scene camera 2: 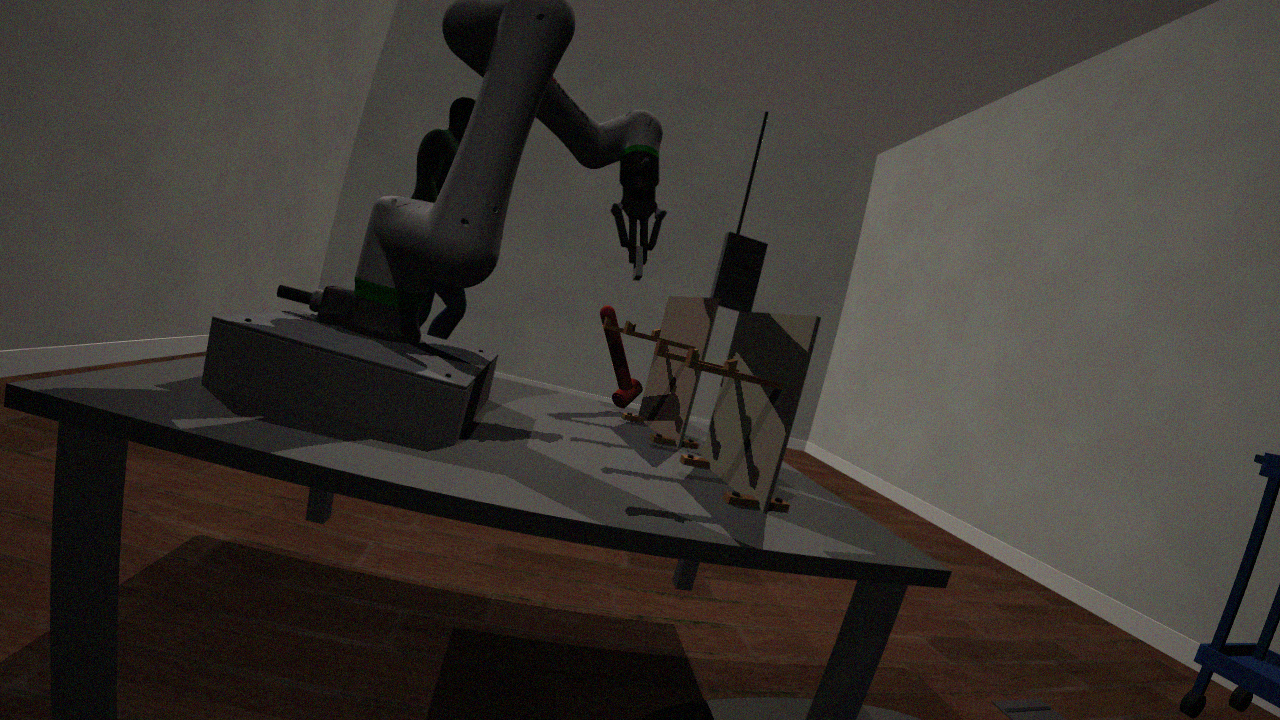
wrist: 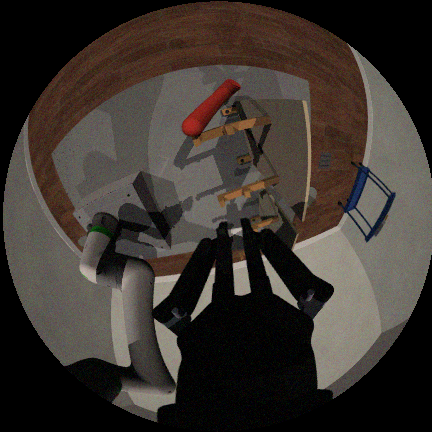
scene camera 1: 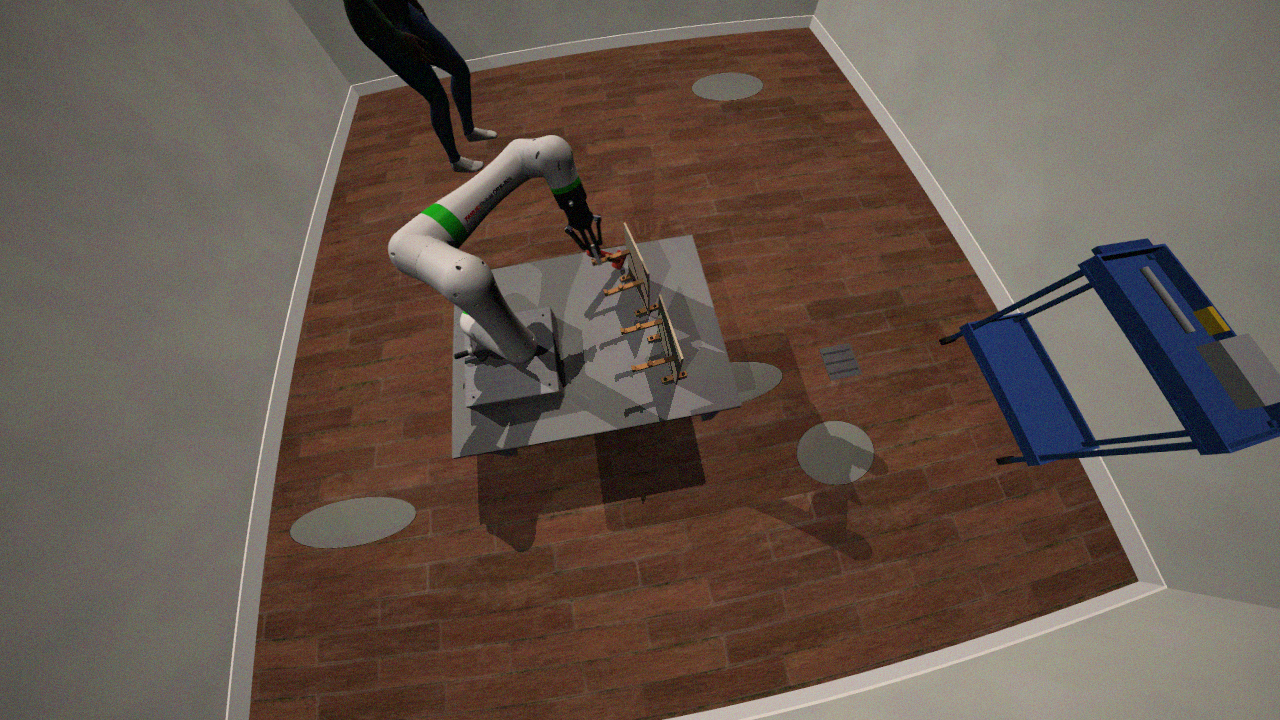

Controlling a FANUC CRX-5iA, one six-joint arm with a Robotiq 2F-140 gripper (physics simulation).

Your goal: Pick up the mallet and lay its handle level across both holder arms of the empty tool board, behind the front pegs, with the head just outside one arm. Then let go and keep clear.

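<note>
The red mallet [scene camera 1: 617, 261] [scene camera 2: 617, 353] [wrist: 212, 107] is steeply tilted, with its head low over the table and its handle end up beside the tip of the far board's outer holder arm [wrist: 230, 130]. I cannot tell whether the head touches the table. My gripper [scene camera 2: 637, 274] [wrist: 232, 212] is shut and empty, above the mallet and apart from it. The far tool board [scene camera 1: 637, 261] [scene camera 2: 680, 358] [wrist: 287, 145] stands upright and has a second holder arm [wrist: 248, 190]. The near tool board [scene camera 1: 669, 340] [scene camera 2: 760, 411] stands beside it; its arms hold no visible tool.
The boards stand on the grey table [scene camera 1: 528, 429] [scene camera 2: 295, 483] near the robot's base block [scene camera 1: 514, 383] [scene camera 2: 340, 385]. A person [scene camera 1: 438, 89] stands on the floor behind the table. A blue cart [scene camera 1: 1024, 385] [wrist: 357, 190] stands off to the right.
</note>
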